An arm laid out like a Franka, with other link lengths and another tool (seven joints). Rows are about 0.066 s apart.
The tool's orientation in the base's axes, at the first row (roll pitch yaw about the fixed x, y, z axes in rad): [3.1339 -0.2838 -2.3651]
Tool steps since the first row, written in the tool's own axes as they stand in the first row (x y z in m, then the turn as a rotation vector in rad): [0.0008 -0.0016 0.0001 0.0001 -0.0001 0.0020]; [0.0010 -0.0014 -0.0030 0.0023 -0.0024 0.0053]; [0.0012 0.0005 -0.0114 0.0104 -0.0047 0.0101]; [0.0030 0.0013 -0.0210 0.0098 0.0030 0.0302]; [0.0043 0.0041 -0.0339 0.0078 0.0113 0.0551]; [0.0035 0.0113 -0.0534 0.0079 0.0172 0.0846]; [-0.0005 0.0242 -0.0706 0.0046 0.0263 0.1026]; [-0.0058 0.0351 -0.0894 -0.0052 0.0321 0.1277]
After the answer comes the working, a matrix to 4 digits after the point.
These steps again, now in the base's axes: [0.0006 -0.0017 0.0001 -0.0004 -0.0005 -0.0019]; [0.0009 -0.0011 0.0031 -0.0010 -0.0043 -0.0045]; [0.0012 0.0017 0.0113 -0.0059 -0.0123 -0.0068]; [0.0013 0.0029 0.0210 -0.0150 -0.0102 -0.0262]; [0.0011 0.0065 0.0338 -0.0245 -0.0077 -0.0506]; [0.0007 0.0159 0.0523 -0.0348 -0.0092 -0.0789]; [-0.0021 0.0311 0.0678 -0.0426 -0.0039 -0.0970]; [-0.0022 0.0460 0.0845 -0.0451 0.0021 -0.1238]
The tool's axes in the first row as the columns of a matrix, in the base's axes (rounded; the answer above uses it unrounded):
[-0.6848 -0.6992 -0.2051]
[-0.6727 0.7149 -0.1907]
[0.2800 0.0074 -0.9600]

